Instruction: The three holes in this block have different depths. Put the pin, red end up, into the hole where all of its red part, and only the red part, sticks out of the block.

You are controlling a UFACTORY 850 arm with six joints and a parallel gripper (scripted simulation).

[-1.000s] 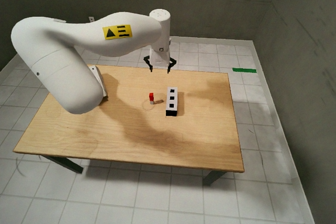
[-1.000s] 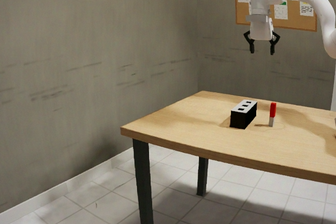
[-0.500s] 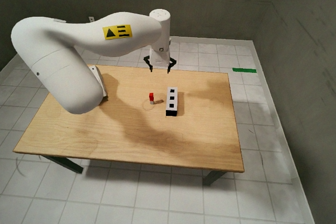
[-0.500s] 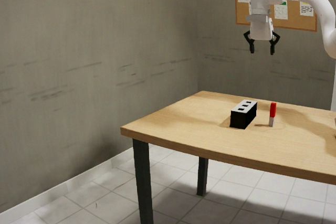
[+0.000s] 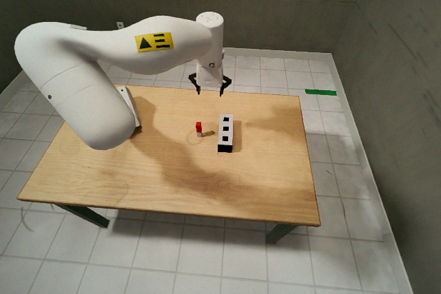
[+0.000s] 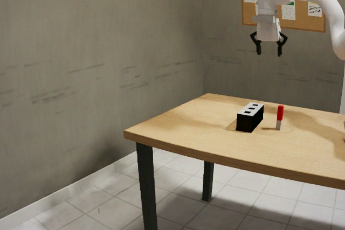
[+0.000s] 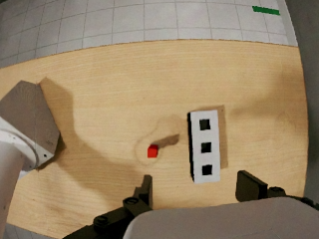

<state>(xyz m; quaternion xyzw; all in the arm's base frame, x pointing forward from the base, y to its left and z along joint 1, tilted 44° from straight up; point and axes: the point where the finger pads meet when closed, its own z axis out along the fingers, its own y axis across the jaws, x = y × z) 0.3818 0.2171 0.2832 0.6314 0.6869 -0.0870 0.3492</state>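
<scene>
Right now the pin is 60 mm behind my hand, 10 mm to the right of it and 240 mm below it. Also, from my hand: black block 70 mm ahead, 10 mm to the right, 280 mm below.
</scene>
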